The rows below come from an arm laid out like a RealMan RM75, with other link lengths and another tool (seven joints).
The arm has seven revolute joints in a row. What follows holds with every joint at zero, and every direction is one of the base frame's.
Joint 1 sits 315.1 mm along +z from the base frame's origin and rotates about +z.
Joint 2 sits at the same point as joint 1 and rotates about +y.
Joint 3 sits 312.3 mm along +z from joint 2 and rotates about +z.
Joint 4 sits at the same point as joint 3 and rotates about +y.
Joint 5 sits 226.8 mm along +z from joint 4 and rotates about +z.
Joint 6 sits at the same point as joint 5 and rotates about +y.
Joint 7 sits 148.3 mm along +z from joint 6 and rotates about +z.
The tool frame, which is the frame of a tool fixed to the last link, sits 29 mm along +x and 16 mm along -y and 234 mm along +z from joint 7; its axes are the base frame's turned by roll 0.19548, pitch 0 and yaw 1.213 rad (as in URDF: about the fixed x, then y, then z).
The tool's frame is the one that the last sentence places.
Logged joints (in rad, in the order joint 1, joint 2, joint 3, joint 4, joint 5, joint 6, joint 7), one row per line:
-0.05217 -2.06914 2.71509 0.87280 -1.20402 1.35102 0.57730
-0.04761 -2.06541 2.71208 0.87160 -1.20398 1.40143 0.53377
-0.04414 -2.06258 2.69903 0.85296 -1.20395 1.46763 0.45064
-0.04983 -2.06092 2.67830 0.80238 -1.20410 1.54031 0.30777
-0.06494 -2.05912 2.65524 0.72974 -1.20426 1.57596 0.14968
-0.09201 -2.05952 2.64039 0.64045 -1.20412 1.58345 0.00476
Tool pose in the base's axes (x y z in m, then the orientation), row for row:
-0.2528 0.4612 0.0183 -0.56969 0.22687 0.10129 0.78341
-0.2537 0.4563 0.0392 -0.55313 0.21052 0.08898 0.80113
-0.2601 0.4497 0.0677 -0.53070 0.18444 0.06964 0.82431
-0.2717 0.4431 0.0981 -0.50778 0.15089 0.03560 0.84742
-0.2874 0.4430 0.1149 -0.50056 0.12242 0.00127 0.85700
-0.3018 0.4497 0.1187 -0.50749 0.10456 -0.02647 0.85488
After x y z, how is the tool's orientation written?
As a quaternion, x y z w.
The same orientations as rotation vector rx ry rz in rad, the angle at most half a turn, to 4 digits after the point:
-1.2295 0.4896 0.2186
-1.1860 0.4514 0.1908
-1.1283 0.3921 0.1481
-1.0706 0.3181 0.0751
-1.0517 0.2572 0.0027
-1.0671 0.2199 -0.0557

